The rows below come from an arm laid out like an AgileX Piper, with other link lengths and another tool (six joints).
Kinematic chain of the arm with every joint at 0, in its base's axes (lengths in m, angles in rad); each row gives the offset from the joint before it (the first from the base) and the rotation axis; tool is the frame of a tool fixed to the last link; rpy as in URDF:
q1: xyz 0 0 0.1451 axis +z
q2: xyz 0 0 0 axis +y
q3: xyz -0.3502 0 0.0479 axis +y
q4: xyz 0.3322 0 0.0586 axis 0.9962 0 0.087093
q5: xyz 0 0 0 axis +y
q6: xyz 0.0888 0 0.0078 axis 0.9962 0 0.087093
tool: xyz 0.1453 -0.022 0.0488 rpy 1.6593 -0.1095 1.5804
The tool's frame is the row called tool.
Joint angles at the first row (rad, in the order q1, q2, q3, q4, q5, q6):
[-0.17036 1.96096 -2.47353 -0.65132 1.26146 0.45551]
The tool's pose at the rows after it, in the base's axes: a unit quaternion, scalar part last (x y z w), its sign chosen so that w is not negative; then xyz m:
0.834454 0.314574 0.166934 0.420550 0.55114 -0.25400 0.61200
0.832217 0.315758 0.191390 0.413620 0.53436 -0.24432 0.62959
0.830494 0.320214 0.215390 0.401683 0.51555 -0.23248 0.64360
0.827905 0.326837 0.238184 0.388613 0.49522 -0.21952 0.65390
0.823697 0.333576 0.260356 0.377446 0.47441 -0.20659 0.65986
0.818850 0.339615 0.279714 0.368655 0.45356 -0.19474 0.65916
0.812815 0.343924 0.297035 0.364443 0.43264 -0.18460 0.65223
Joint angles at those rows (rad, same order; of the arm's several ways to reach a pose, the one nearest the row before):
[-0.17036 1.92058 -2.47635 -0.62061 1.26443 0.45049]
[-0.17035 1.86901 -2.46005 -0.57924 1.26639 0.44649]
[-0.17035 1.80483 -2.42180 -0.52923 1.26726 0.44327]
[-0.17035 1.72681 -2.35449 -0.47868 1.25714 0.44333]
[-0.17035 1.63638 -2.25542 -0.43387 1.22686 0.44996]
[-0.17037 1.53652 -2.12593 -0.39888 1.17752 0.46230]
[-0.17037 1.43001 -1.97243 -0.37763 1.10823 0.48021]

